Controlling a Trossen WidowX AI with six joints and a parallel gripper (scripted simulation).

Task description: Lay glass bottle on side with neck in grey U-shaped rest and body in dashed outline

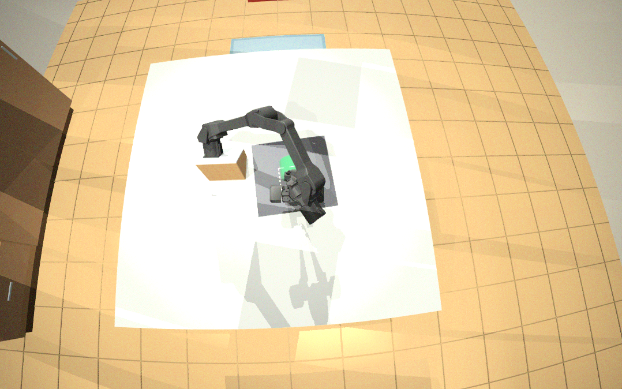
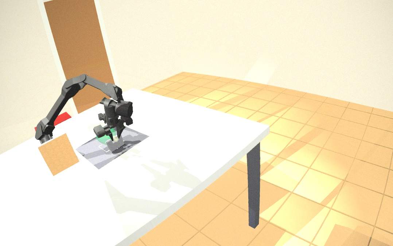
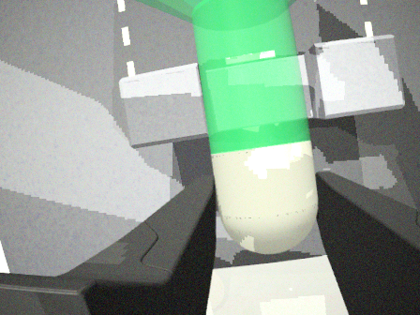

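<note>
Right now my gripper tip is 1 cm past the green glass bottle and 5 cm to the right of it. From my gripper tip the other things lie so: dark grey mat 1 cm behind, 11 cm to the left, 6 cm below.
</note>
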